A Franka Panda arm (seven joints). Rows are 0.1 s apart.
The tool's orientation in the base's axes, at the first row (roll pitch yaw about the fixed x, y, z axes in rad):
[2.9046 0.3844 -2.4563]
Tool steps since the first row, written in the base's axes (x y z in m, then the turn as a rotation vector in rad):
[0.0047 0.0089 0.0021 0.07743 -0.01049 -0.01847]
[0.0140 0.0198 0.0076 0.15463 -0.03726 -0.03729]
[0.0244 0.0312 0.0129 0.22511 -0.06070 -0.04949]
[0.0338 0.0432 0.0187 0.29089 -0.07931 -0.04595]
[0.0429 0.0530 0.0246 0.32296 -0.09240 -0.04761]
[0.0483 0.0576 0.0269 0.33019 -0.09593 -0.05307]
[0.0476 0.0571 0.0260 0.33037 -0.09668 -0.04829]
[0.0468 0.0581 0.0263 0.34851 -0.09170 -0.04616]
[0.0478 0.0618 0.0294 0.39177 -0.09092 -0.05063]
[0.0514 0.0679 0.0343 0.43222 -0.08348 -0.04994]
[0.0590 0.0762 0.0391 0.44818 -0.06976 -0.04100]
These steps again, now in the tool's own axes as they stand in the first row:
[-0.0094 0.0034 0.0024 -0.04249 -0.06424 0.02266]
[-0.0245 0.0059 0.0032 -0.07514 -0.13975 0.03890]
[-0.0407 0.0079 0.0045 -0.10740 -0.20691 0.04964]
[-0.0566 0.0111 0.0055 -0.14502 -0.26406 0.04756]
[-0.0711 0.0130 0.0054 -0.15973 -0.29546 0.04795]
[-0.0785 0.0130 0.0060 -0.16080 -0.30404 0.05238]
[-0.0774 0.0129 0.0065 -0.16229 -0.30365 0.04778]
[-0.0775 0.0142 0.0065 -0.17903 -0.31211 0.05034]
[-0.0816 0.0168 0.0054 -0.20886 -0.34210 0.06047]
[-0.0896 0.0197 0.0040 -0.24251 -0.36441 0.06833]
[-0.1017 0.0213 0.0041 -0.26537 -0.36381 0.06806]

